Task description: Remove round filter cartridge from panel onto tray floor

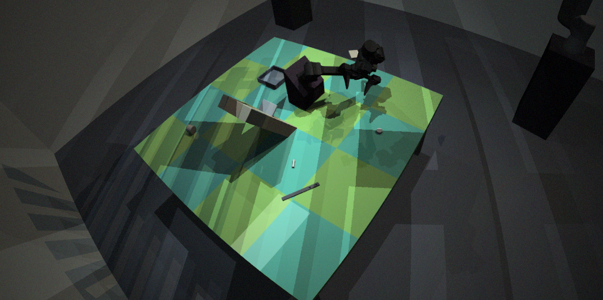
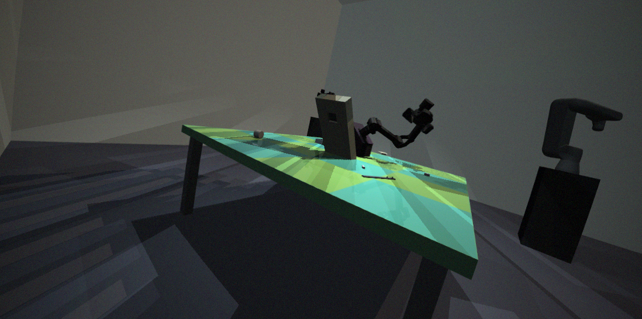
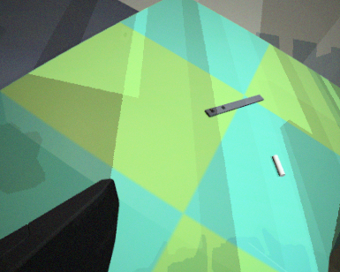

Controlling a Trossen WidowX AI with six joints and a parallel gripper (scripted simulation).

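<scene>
My gripper tip is 34 cm short of the round grey filter cartridge, 31 cm to the left of it and 3 cm above it. Also, from my gripper tip: small pale peg (32 cm ahead, 10 cm to the right, 25 cm below); square grey tray (5 cm behind, 64 cm to the right, 24 cm below); service panel (30 cm ahead, 32 cm to the right, 10 cm below).
</scene>
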